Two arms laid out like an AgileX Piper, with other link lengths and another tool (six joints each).
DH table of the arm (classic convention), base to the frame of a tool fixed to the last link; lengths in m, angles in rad. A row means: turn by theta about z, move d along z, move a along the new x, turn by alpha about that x. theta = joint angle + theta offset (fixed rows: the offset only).
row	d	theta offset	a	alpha
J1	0.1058	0	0	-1.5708
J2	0	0.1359	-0.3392	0
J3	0	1.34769	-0.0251	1.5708
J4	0.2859	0	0	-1.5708
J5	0	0	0	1.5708
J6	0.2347	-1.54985	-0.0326	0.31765
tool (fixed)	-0.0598	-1.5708	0	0
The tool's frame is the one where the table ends.
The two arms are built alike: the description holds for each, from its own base.
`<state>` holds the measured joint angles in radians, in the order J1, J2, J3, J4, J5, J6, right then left.
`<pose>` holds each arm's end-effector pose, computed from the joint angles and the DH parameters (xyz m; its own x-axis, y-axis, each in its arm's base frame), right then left.
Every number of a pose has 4 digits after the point.
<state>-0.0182 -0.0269 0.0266 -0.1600 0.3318 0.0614 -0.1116 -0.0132 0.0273 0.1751 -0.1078 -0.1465</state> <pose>0.1150 0.0199 0.1297 -0.0725 0.0830 0.9939 -0.0520 -0.9955 0.0794 0.1279 0.0160 0.2083 -0.4788 0.0132 0.8778 -0.1209 -0.9913 -0.0511</pose>
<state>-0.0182 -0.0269 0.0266 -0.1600 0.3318 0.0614 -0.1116 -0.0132 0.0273 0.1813 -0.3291 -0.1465</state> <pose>0.1150 0.0199 0.1297 -0.0725 0.0830 0.9939 -0.0520 -0.9955 0.0794 0.1207 0.0096 0.2469 -0.6557 0.0477 0.7535 -0.1467 -0.9870 -0.0651</pose>
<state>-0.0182 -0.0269 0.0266 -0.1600 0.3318 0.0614 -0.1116 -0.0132 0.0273 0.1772 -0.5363 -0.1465</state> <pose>0.1150 0.0199 0.1297 -0.0725 0.0830 0.9939 -0.0520 -0.9955 0.0794 0.1064 0.0051 0.2807 -0.7911 0.0911 0.6048 -0.1693 -0.9828 -0.0734</pose>
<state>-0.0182 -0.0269 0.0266 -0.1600 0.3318 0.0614 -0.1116 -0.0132 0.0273 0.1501 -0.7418 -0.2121</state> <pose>0.1150 0.0199 0.1297 -0.0725 0.0830 0.9939 -0.0520 -0.9955 0.0794 0.0872 0.0032 0.3089 -0.8770 0.2061 0.4341 -0.2371 -0.9713 -0.0177</pose>
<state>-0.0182 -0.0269 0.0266 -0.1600 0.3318 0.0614 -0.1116 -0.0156 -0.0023 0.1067 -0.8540 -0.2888</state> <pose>0.1150 0.0199 0.1297 -0.0725 0.0830 0.9939 -0.0520 -0.9955 0.0794 0.0698 0.0062 0.3339 -0.9026 0.3135 0.2949 -0.3134 -0.9484 0.0489</pose>
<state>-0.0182 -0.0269 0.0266 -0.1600 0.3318 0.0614 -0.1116 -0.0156 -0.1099 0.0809 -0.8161 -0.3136</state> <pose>0.1150 0.0199 0.1297 -0.0725 0.0830 0.9939 -0.0520 -0.9955 0.0794 0.0537 0.0109 0.3714 -0.9120 0.3449 0.2220 -0.3373 -0.9386 0.0726</pose>
